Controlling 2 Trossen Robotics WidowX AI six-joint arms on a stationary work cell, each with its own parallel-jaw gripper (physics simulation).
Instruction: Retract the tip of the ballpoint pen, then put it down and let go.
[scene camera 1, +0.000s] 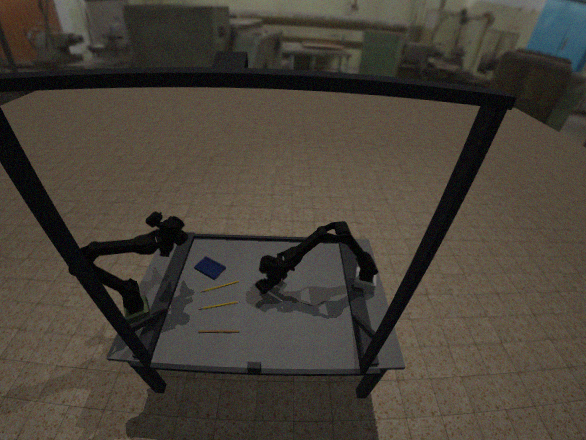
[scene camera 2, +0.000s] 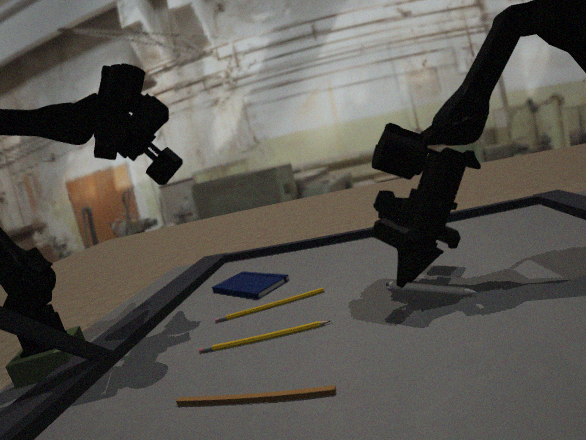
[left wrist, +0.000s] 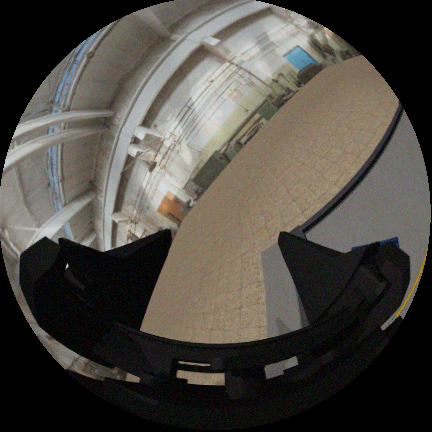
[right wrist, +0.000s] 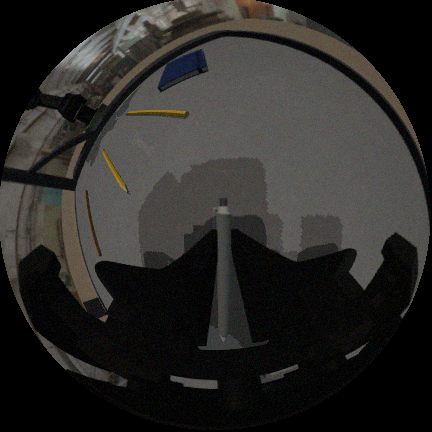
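Pixels of known places: left gripper, fingertip midpoint: (scene camera 2: 150, 148) (left wrist: 226, 236); right gripper, fingertip midpoint: (scene camera 2: 401, 286) (right wrist: 223, 234); left arm's base, link origin: (scene camera 1: 135, 307) (right wrist: 91, 116); right arm's base, link origin: (scene camera 1: 366, 276).
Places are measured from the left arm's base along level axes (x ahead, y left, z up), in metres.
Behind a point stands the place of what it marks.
The ballpoint pen (scene camera 2: 436, 289) @(x 0.586, y -0.213, z -0.032 m) (right wrist: 224, 255) @(x 0.573, y -0.169, z -0.029 m) is grey and white with a dark button at one end. It lies roughly level at the table surface; whether it touches the table is unclear. My right gripper (scene camera 1: 261, 287) @(x 0.565, y -0.156, z -0.034 m) (scene camera 2: 404, 284) @(x 0.565, y -0.156, z -0.034 m) (right wrist: 223, 234) @(x 0.565, y -0.156, z -0.034 m) points down and is shut on the pen, with the fingertips near its button end. In the right wrist view the button end points up the picture and the pointed end lies toward the palm. Whether the writing tip sticks out is too small to tell. My left gripper (left wrist: 226, 236) @(x 0.259, y 0.178, z 0.282 m) is open and empty, raised near the table's far left corner.
A blue notebook (scene camera 1: 210, 268) @(x 0.379, y 0.085, z -0.028 m) (scene camera 2: 250, 285) @(x 0.377, y 0.068, z -0.028 m) (right wrist: 183, 70) @(x 0.413, y 0.054, z -0.028 m) lies left of the pen. Two yellow pencils (scene camera 1: 220, 286) @(x 0.386, y -0.042, z -0.034 m) (scene camera 2: 270, 336) @(x 0.352, y -0.145, z -0.036 m) and an orange-brown stick (scene camera 1: 219, 331) @(x 0.298, y -0.264, z -0.035 m) (scene camera 2: 256, 397) @(x 0.300, y -0.268, z -0.033 m) lie nearer the front. Dark frame posts (scene camera 1: 435, 240) @(x 0.716, y -0.708, z 0.696 m) stand at the table's sides.
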